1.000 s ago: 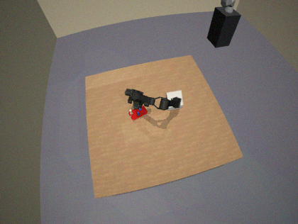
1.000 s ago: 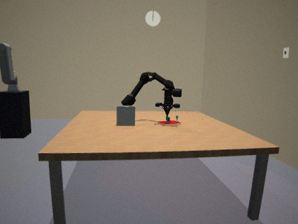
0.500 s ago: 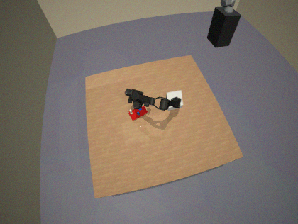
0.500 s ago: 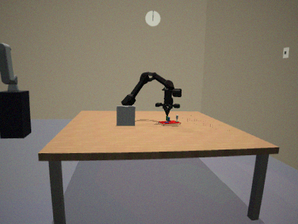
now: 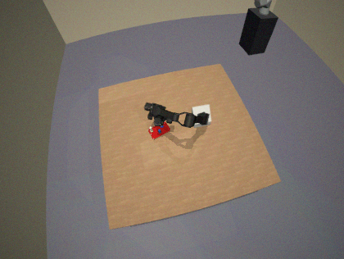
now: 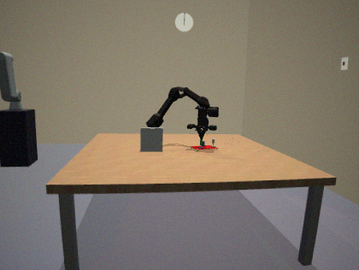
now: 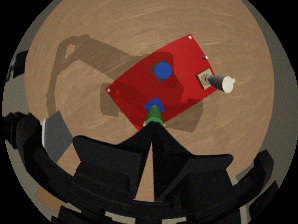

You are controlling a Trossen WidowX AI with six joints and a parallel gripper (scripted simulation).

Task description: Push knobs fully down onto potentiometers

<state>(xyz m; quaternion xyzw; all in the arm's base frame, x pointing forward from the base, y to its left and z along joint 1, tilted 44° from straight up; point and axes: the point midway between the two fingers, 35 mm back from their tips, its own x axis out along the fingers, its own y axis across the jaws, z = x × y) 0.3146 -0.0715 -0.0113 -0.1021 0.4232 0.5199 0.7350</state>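
Right now the green knob is 20 mm below my gripper tip. From my gripper tip the other things lie so: grey knob 90 mm ahead, 20 mm to the left, 10 mm below.
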